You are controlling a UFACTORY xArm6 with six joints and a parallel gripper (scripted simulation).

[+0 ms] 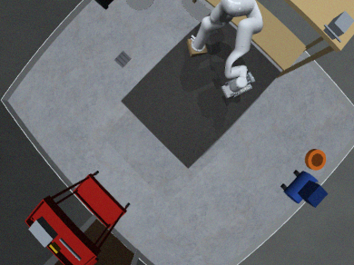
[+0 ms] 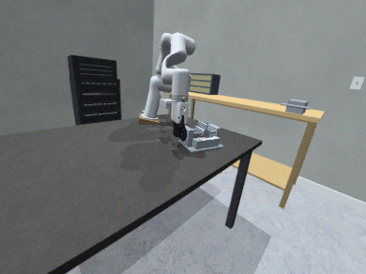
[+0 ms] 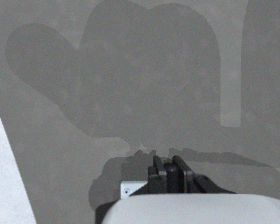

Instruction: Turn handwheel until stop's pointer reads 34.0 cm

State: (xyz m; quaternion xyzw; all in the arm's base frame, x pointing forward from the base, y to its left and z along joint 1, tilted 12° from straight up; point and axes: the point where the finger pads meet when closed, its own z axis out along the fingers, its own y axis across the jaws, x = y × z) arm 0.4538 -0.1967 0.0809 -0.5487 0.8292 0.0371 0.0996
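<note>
The handwheel lies 2 cm to the left of my hand. Round my hand: upright knob 1 cm to the left; then sliding stop 5 cm ahead, 15 cm to the left.
</note>
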